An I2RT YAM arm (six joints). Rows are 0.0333 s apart.
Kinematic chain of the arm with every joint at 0, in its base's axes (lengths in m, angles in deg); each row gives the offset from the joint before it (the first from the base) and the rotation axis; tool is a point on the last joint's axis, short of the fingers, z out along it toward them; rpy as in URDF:
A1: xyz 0 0 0.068 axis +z
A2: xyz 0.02 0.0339 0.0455 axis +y
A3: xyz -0.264 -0.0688 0 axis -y
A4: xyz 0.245 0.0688 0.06 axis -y
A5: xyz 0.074 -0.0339 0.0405 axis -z
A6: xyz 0.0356 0 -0.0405 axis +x
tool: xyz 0 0 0 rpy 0 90 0
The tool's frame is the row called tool.
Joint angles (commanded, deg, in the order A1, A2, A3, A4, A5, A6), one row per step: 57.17, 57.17, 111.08, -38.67, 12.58, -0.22; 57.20, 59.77, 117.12, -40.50, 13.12, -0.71; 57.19, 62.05, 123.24, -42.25, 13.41, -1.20; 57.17, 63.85, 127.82, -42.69, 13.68, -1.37; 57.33, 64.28, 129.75, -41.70, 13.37, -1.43; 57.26, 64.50, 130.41, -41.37, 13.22, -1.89; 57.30, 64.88, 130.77, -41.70, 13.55, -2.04; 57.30, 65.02, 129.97, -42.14, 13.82, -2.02; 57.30, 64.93, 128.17, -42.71, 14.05, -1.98
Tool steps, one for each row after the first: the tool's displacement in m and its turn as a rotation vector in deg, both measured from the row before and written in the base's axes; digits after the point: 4 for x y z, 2 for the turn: -0.0024, -0.0043, 0.0145, 1.09, -1.07, -0.62; -0.0043, -0.0070, 0.0138, 1.46, -1.38, -0.43; -0.0031, -0.0052, 0.0108, 1.90, -1.30, -0.33; -0.0038, -0.0052, 0.0066, 1.99, -1.48, 0.42; -0.0009, -0.0013, 0.0021, 0.31, -0.75, -0.12; 0.0012, 0.0015, 0.0001, -0.32, 0.21, -0.32; 0.0032, 0.0047, -0.0029, -1.09, 0.85, -0.24; 0.0047, 0.0071, -0.0058, -1.85, 1.33, -0.20
